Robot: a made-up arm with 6 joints.
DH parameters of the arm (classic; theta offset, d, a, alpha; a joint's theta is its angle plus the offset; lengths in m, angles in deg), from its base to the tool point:
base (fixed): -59.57 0 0.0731 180
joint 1: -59.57 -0.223 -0.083 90
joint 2: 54.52 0 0.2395 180
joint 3: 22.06 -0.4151 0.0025 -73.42
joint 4: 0 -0.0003 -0.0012 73.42
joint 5: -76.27 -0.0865 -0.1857 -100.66
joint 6: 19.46 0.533 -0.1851 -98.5
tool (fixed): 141.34 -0.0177 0 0
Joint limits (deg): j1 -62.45..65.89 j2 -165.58..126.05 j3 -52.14..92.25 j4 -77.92..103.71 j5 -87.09..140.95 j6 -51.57..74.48
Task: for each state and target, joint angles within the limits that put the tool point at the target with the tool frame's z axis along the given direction. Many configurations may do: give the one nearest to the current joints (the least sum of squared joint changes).
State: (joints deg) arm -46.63 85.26 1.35 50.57 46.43 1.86
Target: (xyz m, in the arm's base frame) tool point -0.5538 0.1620 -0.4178 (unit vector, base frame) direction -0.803 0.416 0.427
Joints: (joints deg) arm -62.45 113.29 -13.67 9.32 37.23 -32.98
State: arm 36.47 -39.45 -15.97 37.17 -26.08 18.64
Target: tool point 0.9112 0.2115 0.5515 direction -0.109 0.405 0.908
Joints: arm 28.69 -88.19 -43.65 24.30 -34.89 51.35
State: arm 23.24 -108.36 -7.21 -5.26 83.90 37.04
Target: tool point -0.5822 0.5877 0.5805 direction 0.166 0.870 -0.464
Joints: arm 10.76 -147.26 -41.02 0.52 48.57 -0.10
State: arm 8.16 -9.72 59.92 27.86 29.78 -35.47
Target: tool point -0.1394 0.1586 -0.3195 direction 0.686 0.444 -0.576
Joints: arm 11.13 -46.72 86.77 67.72 63.56 -31.13
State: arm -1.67 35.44 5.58 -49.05 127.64 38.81
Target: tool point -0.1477 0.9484 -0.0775 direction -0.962 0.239 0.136
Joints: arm -10.15 59.37 -41.92 -77.92 133.59 15.79
